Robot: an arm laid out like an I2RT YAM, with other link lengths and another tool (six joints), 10 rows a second.
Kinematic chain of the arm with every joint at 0, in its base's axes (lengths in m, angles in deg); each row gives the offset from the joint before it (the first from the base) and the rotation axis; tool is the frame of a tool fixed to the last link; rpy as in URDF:
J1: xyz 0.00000 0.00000 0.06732 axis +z
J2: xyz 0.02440 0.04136 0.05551 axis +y
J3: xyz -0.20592 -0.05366 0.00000 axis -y
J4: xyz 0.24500 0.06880 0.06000 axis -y
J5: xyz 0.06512 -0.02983 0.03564 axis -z
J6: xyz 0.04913 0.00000 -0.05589 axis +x
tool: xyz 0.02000 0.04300 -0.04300 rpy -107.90 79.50 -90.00
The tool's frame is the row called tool.
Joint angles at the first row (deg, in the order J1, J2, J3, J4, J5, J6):
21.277 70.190 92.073 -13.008 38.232 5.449
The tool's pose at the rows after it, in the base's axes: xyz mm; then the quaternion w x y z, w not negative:
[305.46 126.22 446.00 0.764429 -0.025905 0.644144 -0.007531]
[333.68 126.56 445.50 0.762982 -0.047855 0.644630 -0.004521]
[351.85 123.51 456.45 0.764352 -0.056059 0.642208 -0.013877]
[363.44 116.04 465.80 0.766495 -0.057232 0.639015 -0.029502]
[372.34 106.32 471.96 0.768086 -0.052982 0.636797 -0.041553]
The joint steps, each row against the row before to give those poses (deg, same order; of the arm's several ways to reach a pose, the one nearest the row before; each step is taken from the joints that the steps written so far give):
-3.426 4.678 6.071 1.927 -4.556 -1.494
-2.289 6.677 5.546 0.884 -4.409 -0.791
-1.404 6.243 8.611 -1.749 -1.486 -1.318
-1.493 4.223 6.599 -1.493 -0.529 -1.407
-1.757 2.992 4.753 -1.232 -0.532 -0.522

